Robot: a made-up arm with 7 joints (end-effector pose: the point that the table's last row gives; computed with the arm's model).
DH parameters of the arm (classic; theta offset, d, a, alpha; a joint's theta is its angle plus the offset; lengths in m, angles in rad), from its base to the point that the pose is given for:
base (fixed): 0 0 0 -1.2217
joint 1: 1.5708 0 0 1.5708
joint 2: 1.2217 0 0 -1.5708
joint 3: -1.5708 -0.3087 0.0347 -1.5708
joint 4: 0 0 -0.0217 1.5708
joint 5: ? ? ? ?
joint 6: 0 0 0 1.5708
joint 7: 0 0 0 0
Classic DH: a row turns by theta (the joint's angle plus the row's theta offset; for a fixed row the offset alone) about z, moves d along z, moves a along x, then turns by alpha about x.
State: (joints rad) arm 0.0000 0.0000 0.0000 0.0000 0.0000 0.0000 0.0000
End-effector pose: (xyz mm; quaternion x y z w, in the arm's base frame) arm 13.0 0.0 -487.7 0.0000 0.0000 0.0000 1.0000
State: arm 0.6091 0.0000 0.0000 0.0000 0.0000 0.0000 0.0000
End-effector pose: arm -251.5 -25.6 -417.2 0.0000 0.2818 0.1026 0.9540
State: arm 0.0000 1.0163 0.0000 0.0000 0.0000 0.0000 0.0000
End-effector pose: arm 13.0 414.6 -256.8 0.4866 0.0000 0.0000 0.8736
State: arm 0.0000 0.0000 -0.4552 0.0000 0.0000 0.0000 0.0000
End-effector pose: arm 11.7 -5.7 -487.7 0.0000 0.0000 -0.2256 0.9742
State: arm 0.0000 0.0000 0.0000 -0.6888 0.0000 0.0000 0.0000
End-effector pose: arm 131.7 0.0 -460.7 0.0000 -0.3376 0.0000 0.9413
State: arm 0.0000 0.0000 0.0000 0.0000 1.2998 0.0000 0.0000
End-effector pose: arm 13.0 0.0 -487.7 0.0000 0.0000 0.6051 0.7961
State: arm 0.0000 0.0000 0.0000 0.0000 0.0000 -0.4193 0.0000
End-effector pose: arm 13.0 0.0 -487.7 0.0000 -0.2081 0.0000 0.9781
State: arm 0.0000 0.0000 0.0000 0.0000 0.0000 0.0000 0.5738
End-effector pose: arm 13.0 0.0 -487.7 0.0000 0.0000 0.2830 0.9591
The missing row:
joint 5: 0 -0.179 0 -1.5708
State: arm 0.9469 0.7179 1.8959 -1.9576 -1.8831 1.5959 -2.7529
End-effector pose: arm -178.9 277.8 51.5 -0.2390 0.8429 0.3370 0.3447
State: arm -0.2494 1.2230 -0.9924 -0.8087 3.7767 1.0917 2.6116
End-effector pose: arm 173.7 367.6 -240.1 0.2837 -0.6078 -0.5584 0.4881
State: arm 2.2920 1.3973 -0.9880 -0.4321 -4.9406 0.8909 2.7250
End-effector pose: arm -261.6 299.8 283.7 -0.9875 0.1245 -0.0924 0.0269
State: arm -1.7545 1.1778 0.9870 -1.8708 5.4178 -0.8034 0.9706
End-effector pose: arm 34.1 261.1 228.3 -0.4464 0.7301 0.0864 0.5102
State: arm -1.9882 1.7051 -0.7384 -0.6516 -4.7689 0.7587 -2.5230
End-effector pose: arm 128.4 354.8 298.2 0.7706 -0.2820 -0.4373 0.3680
